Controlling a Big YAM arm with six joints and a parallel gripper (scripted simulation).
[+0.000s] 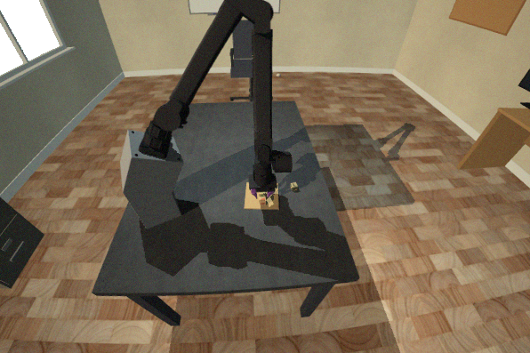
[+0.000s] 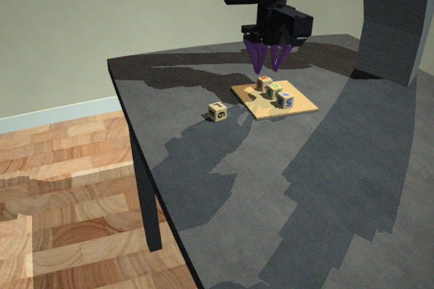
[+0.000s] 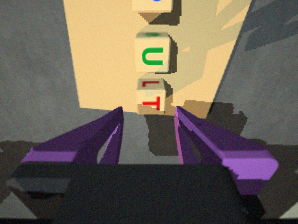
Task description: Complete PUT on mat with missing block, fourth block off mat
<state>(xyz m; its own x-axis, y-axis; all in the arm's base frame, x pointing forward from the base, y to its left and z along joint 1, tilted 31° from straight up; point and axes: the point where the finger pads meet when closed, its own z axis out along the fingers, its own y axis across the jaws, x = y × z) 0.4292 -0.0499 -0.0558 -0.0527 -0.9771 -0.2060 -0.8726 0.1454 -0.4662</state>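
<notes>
The T block is 3 cm below my hand. Round my hand: mat 5 cm below, 4 cm to the left.
</notes>
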